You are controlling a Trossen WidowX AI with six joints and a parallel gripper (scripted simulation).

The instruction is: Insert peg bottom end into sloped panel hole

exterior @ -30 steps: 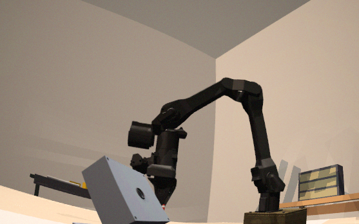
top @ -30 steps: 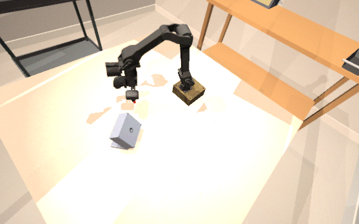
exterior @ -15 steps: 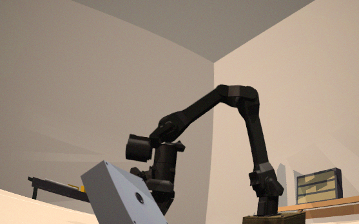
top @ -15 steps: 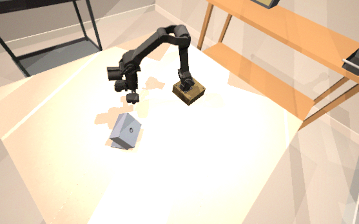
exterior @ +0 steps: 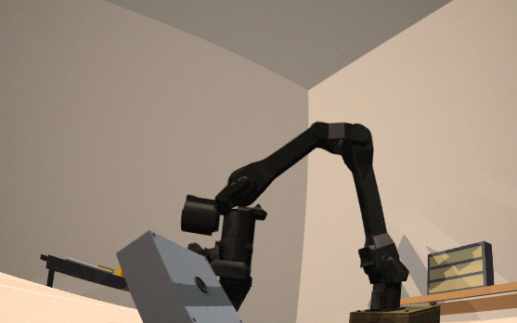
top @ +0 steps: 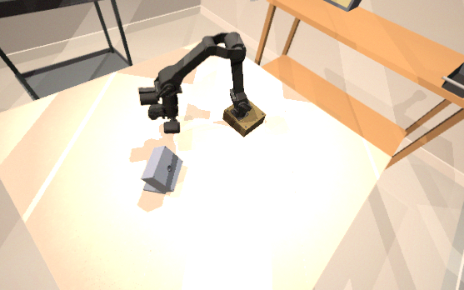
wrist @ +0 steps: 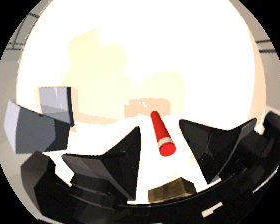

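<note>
Now: gripper tip 140 mm short of the grey sloped panel, 170 mm to the right of it and 30 mm below it. From my gripper tip the other things lie so: red peg (20 mm above).
</note>
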